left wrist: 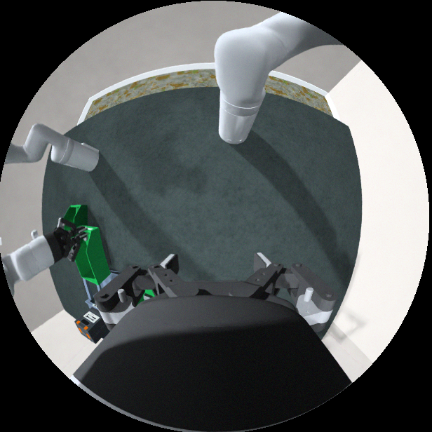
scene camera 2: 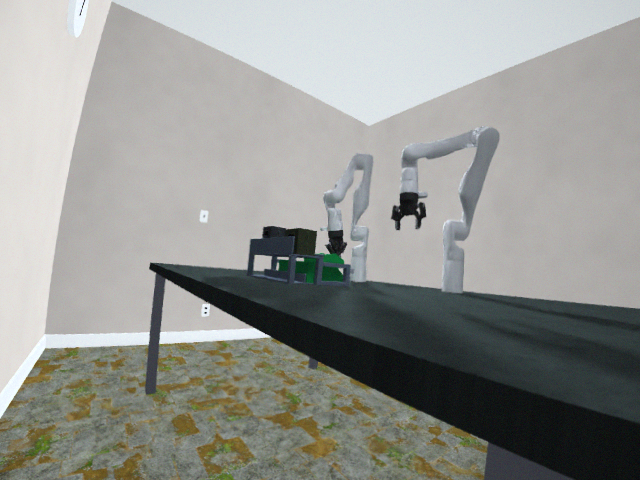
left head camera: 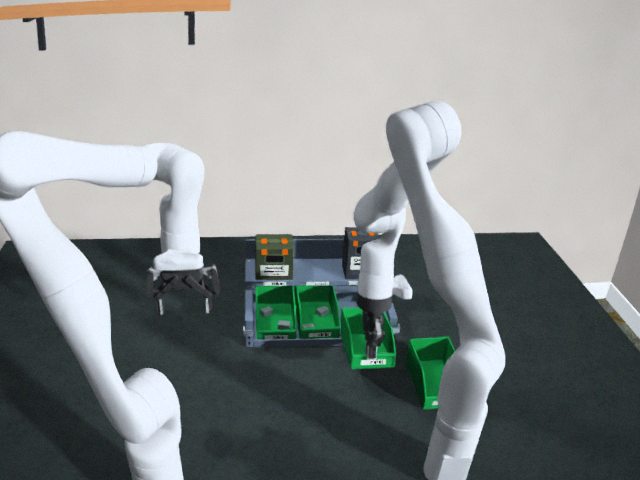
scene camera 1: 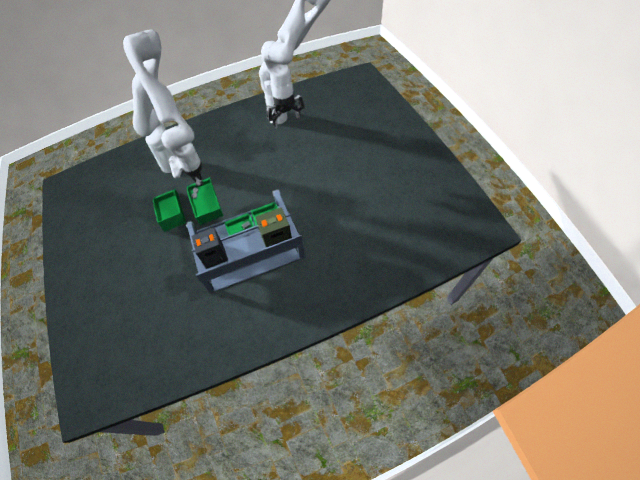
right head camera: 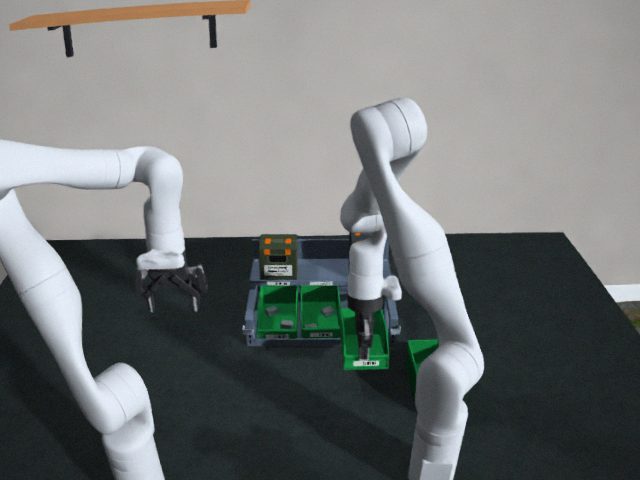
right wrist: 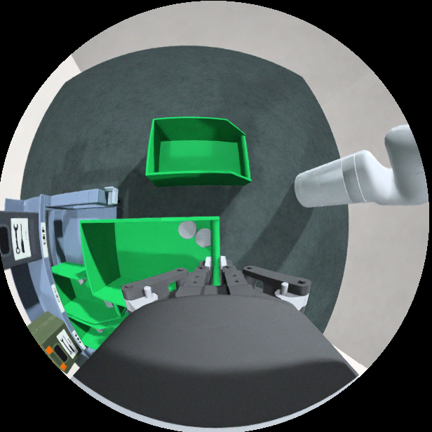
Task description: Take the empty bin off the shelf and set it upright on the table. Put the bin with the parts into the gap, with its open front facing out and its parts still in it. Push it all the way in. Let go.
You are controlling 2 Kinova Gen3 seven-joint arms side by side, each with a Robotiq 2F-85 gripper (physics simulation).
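Places are measured from the left arm's base along level axes (x ahead, y left, z up), in millimetres.
Pixels of known places: left gripper, fingertip midpoint: (scene camera 2: pixel 407 229) (left head camera: pixel 184 311) (scene camera 1: pixel 287 121) (right head camera: pixel 174 309); right gripper, fingertip midpoint: (scene camera 2: pixel 337 262) (left head camera: pixel 370 357) (scene camera 1: pixel 200 183) (right head camera: pixel 363 358); left arm's base at its link origin: (scene camera 2: pixel 451 292) (scene camera 1: pixel 278 118); right arm's base at its link origin: (scene camera 2: pixel 356 281) (left head camera: pixel 445 470) (right head camera: pixel 430 476).
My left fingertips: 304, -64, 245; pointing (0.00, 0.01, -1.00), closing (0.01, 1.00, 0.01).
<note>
Ahead of a thing's pixels: the offset from my left fingertips to its top centre, as dx, dy, dz.
The green bin with parts {+68, -414, -108} (left head camera: pixel 356 343) (right head camera: pixel 352 343) (scene camera 1: pixel 206 202) (right wrist: pixel 145 255) is held off the table, its back end at the front of the shelf rack's gap and its low open front facing out. Round grey parts (right wrist: pixel 187 230) lie inside near its front wall. My right gripper (left head camera: pixel 371 355) (right head camera: pixel 364 356) (right wrist: pixel 215 263) is shut on that front wall. The empty bin {-18, -569, -170} (left head camera: pixel 429 364) (scene camera 1: pixel 169 207) (right wrist: pixel 200 156) stands upright on the table, right of the held bin in the left head view. My left gripper (left head camera: pixel 184 305) (right head camera: pixel 173 304) (scene camera 2: pixel 407 226) (left wrist: pixel 215 262) is open and empty, high above the table.
The blue-grey shelf rack (left head camera: pixel 320 268) (scene camera 1: pixel 248 250) holds two green bins {+265, -221, -164} (left head camera: pixel 275 304) {+264, -330, -164} (left head camera: pixel 317 304) with grey parts, left of the gap in the left head view. An olive case {+363, -228, -46} (left head camera: pixel 273 258) (scene camera 1: pixel 272 227) and a dark case {+340, -458, -21} (left head camera: pixel 353 258) (scene camera 1: pixel 210 253) stand on its upper level.
</note>
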